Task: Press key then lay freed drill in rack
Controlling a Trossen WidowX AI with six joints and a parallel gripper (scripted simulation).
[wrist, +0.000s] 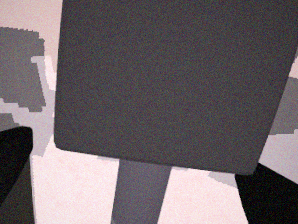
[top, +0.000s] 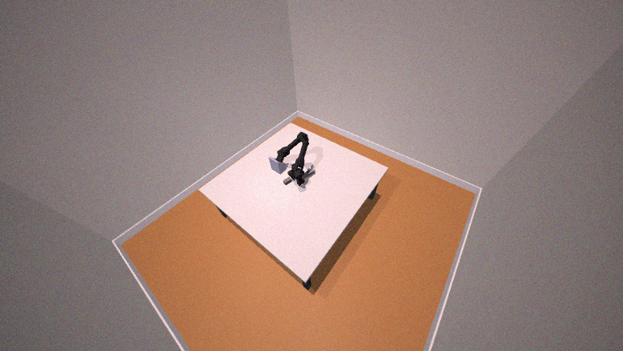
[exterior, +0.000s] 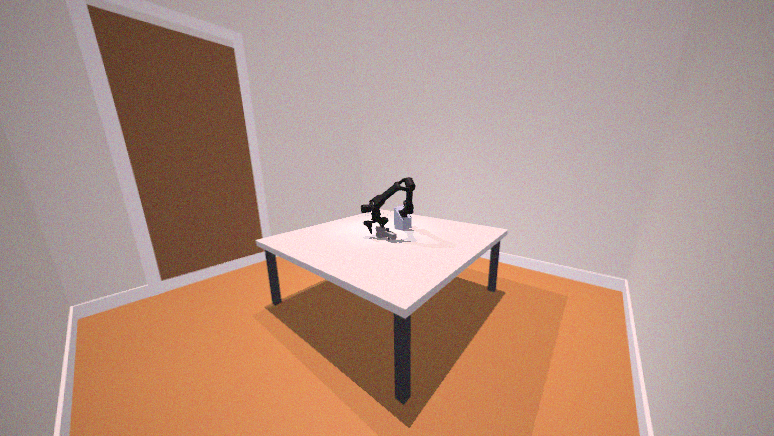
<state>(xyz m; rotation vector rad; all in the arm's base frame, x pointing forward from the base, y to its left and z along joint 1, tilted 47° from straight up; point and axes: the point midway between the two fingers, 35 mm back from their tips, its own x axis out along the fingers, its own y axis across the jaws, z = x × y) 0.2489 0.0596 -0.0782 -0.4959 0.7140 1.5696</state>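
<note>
Now: the drill 1 cm ahead of my gripper tip, 5 cm to the left of it and 3 cm above it. From my gripper tip the other things lie so: key (1 cm ahead, 14 cm to the left, 3 cm above); dark box (8 cm behind, 5 cm to the right).
</note>
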